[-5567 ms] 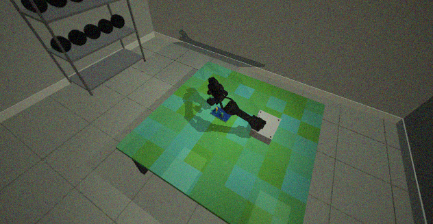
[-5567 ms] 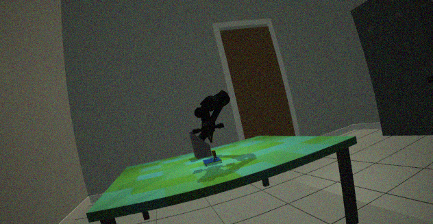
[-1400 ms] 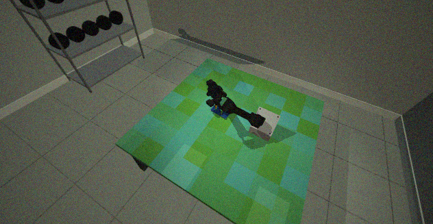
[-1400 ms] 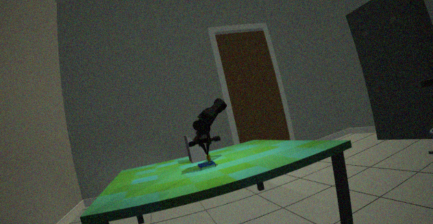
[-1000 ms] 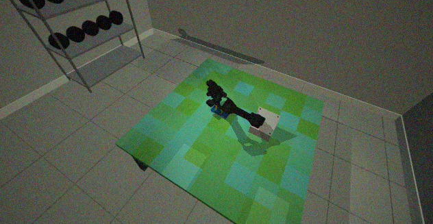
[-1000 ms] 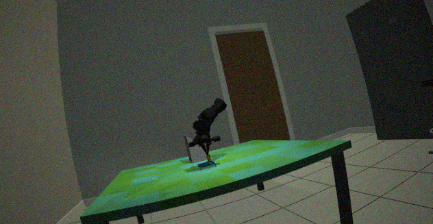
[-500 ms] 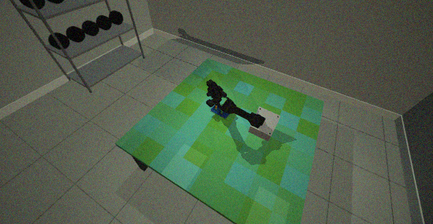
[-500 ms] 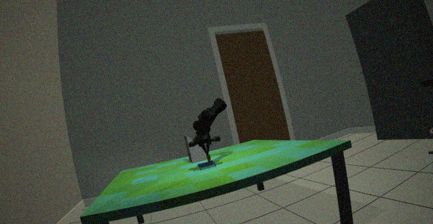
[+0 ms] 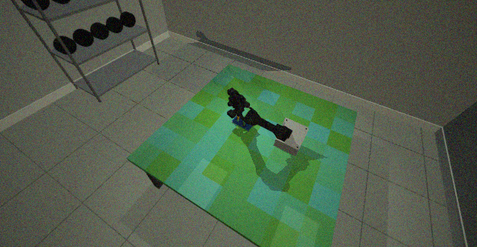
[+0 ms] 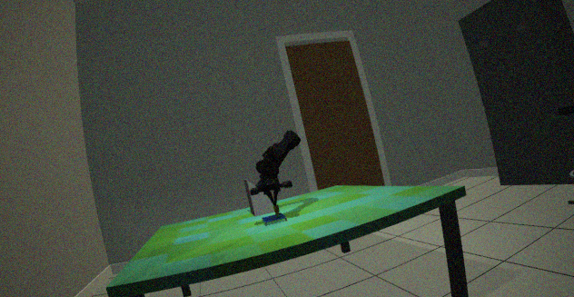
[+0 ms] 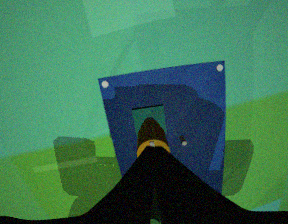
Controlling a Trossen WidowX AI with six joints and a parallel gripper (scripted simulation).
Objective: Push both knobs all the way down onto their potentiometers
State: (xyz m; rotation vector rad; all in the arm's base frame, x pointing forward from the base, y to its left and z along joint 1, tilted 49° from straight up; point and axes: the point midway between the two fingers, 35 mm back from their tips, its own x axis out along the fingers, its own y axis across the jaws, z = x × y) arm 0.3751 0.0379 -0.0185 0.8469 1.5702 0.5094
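The orange knob lies 1 cm below my gripper tip.
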